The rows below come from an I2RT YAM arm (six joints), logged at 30 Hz.
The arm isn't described. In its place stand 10 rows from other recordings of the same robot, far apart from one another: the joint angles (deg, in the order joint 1, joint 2, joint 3, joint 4, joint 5, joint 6), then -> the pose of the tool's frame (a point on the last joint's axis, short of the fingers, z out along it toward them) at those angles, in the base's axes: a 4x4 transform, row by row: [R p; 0 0 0 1], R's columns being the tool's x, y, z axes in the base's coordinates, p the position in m.
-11.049, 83.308, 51.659, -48.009, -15.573, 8.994 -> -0.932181, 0.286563, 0.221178, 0.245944; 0.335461, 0.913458, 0.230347, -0.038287; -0.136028, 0.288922, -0.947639, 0.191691; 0, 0, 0, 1
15.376, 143.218, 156.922, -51.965, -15.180, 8.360 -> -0.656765, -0.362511, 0.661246, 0.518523; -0.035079, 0.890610, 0.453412, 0.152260; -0.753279, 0.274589, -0.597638, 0.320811; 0, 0, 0, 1
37.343, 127.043, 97.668, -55.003, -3.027, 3.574 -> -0.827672, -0.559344, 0.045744, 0.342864; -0.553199, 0.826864, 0.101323, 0.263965; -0.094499, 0.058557, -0.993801, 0.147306; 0, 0, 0, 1
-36.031, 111.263, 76.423, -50.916, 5.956, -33.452 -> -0.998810, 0.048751, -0.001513, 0.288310; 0.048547, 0.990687, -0.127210, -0.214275; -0.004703, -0.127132, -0.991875, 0.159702; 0, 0, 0, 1
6.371, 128.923, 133.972, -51.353, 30.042, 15.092 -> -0.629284, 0.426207, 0.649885, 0.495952; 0.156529, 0.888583, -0.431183, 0.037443; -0.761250, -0.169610, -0.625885, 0.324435; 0, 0, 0, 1
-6.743, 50.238, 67.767, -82.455, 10.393, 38.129 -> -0.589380, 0.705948, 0.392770, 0.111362; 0.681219, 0.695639, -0.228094, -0.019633; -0.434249, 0.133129, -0.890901, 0.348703; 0, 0, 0, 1
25.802, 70.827, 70.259, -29.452, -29.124, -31.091 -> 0.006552, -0.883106, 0.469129, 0.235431; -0.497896, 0.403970, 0.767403, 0.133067; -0.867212, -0.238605, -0.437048, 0.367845; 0, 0, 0, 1
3.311, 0.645, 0.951, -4.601, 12.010, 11.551 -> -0.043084, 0.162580, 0.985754, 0.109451; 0.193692, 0.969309, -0.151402, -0.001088; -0.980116, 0.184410, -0.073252, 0.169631; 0, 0, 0, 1
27.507, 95.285, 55.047, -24.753, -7.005, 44.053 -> -0.928225, 0.196574, 0.315844, 0.278558; 0.294746, 0.906610, 0.301967, 0.149947; -0.226989, 0.373387, -0.899477, 0.164837; 0, 0, 0, 1
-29.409, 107.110, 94.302, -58.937, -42.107, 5.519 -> -0.806019, 0.260054, 0.531700, 0.343911; 0.536243, 0.701104, 0.469996, -0.166453; -0.250553, 0.663946, -0.704556, 0.274654; 0, 0, 0, 1
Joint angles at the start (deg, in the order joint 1, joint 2, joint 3, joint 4, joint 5, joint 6):
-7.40, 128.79, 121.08, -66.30, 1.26, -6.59
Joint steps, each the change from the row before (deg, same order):
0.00, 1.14, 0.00, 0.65, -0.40, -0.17
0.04, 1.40, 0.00, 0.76, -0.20, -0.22
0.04, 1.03, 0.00, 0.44, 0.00, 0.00
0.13, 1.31, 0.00, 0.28, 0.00, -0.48
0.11, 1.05, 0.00, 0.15, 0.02, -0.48
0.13, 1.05, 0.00, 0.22, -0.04, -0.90
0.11, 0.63, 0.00, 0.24, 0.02, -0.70
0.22, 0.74, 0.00, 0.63, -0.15, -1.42
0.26, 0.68, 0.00, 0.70, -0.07, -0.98
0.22, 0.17, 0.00, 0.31, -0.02, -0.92
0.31, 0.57, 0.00, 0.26, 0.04, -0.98
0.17, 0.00, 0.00, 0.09, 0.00, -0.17
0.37, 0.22, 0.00, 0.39, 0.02, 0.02
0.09, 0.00, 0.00, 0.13, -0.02, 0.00
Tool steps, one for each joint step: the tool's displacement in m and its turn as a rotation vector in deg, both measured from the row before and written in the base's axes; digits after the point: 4 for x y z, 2 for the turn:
0.0036, -0.0002, -0.0086, 0.40, 0.45, 0.27
0.0042, -0.0001, -0.0107, 0.22, 0.62, 0.30
0.0027, 0.0000, -0.0080, 0.08, 0.59, 0.04
0.0028, 0.0007, -0.0104, 0.02, 1.04, 0.60
0.0019, 0.0007, -0.0084, -0.01, 0.91, 0.57
0.0019, 0.0009, -0.0084, -0.04, 0.85, 1.02
0.0013, 0.0008, -0.0050, -0.11, 0.41, 0.79
0.0022, 0.0017, -0.0058, -0.11, 0.14, 1.64
0.0023, 0.0020, -0.0053, -0.12, 0.00, 1.24
0.0010, 0.0018, -0.0013, -0.17, -0.12, 1.13
0.0013, 0.0025, -0.0046, -0.19, 0.34, 1.26
0.0003, 0.0014, 0.0000, -0.04, -0.08, 0.34
0.0012, 0.0031, -0.0017, -0.03, -0.17, 0.35
0.0003, 0.0008, 0.0000, 0.01, -0.13, 0.09

